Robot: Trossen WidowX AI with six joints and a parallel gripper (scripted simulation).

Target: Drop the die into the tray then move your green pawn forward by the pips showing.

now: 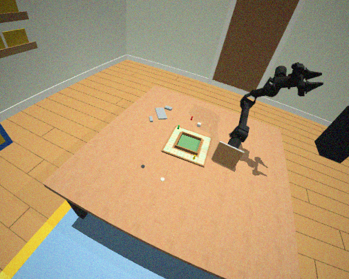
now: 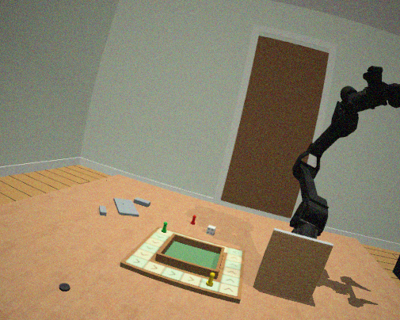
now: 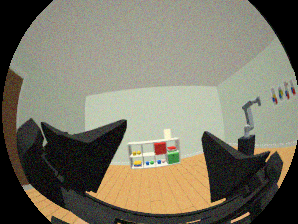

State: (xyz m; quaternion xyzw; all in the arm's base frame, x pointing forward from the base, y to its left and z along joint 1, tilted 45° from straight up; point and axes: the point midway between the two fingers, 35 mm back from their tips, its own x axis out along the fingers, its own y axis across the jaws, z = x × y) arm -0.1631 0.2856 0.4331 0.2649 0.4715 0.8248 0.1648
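The white die lies 500 mm ahead of my gripper tip, 140 mm to the right of it and 620 mm below it. From my gripper tip the other things lie so: red pawn (580 mm ahead, 180 mm to the right, 610 mm below); yellow pawn (430 mm ahead, 210 mm to the left, 600 mm below); green pawn (620 mm ahead, 600 mm below).
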